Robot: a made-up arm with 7 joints. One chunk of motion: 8 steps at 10 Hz.
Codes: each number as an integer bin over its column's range. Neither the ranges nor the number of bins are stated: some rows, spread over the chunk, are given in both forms.
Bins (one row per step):
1: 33 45 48 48 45 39
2: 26 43 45 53 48 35
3: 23 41 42 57 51 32
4: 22 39 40 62 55 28
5: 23 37 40 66 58 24
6: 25 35 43 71 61 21
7: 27 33 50 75 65 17
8: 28 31 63 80 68 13
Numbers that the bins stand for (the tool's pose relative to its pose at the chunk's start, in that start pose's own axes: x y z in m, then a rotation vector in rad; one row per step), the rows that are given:
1: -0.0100 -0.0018 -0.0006 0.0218 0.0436 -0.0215
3: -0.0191 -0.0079 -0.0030 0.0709 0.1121 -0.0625
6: -0.0173 -0.0170 -0.0026 0.1473 0.2263 -0.1270
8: -0.0145 -0.0230 0.0055 0.1964 0.3062 -0.1738
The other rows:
2: -0.0164 -0.0048 -0.0018 0.0491 0.0779 -0.0449
4: -0.0200 -0.0109 -0.0038 0.0982 0.1578 -0.0860
5: -0.0191 -0.0139 -0.0038 0.1200 0.1920 -0.1094
7: -0.0155 -0.0200 0.0002 0.1691 0.2719 -0.1504

